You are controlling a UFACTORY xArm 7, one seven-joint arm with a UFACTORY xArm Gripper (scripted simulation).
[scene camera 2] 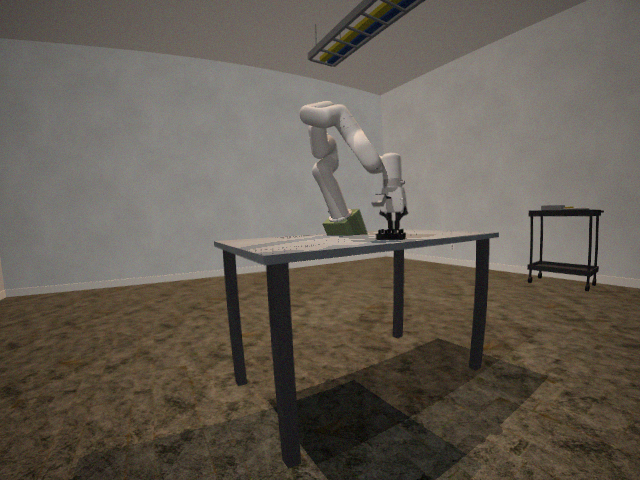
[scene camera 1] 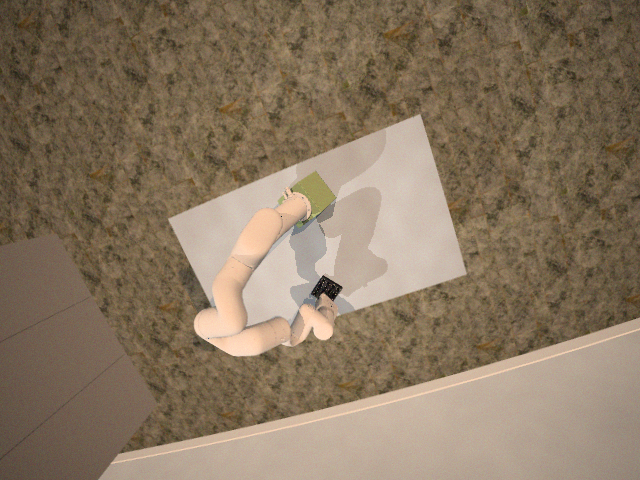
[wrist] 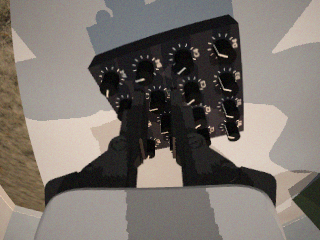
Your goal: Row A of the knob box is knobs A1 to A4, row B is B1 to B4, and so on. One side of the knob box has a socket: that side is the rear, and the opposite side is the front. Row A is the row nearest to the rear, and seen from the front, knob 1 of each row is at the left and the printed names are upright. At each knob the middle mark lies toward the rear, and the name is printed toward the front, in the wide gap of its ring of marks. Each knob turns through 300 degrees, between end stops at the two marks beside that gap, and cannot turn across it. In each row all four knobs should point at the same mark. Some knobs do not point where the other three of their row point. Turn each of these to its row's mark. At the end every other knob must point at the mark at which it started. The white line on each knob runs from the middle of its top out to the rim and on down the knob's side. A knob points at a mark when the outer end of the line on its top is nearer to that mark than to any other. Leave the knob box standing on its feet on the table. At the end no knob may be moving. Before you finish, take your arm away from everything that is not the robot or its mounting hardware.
Path:
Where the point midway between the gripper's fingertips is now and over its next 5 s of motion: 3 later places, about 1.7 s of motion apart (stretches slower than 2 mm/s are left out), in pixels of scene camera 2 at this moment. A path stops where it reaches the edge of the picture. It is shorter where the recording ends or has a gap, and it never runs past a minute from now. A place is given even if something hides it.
My gripper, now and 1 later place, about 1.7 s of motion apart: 393, 230; 393, 193

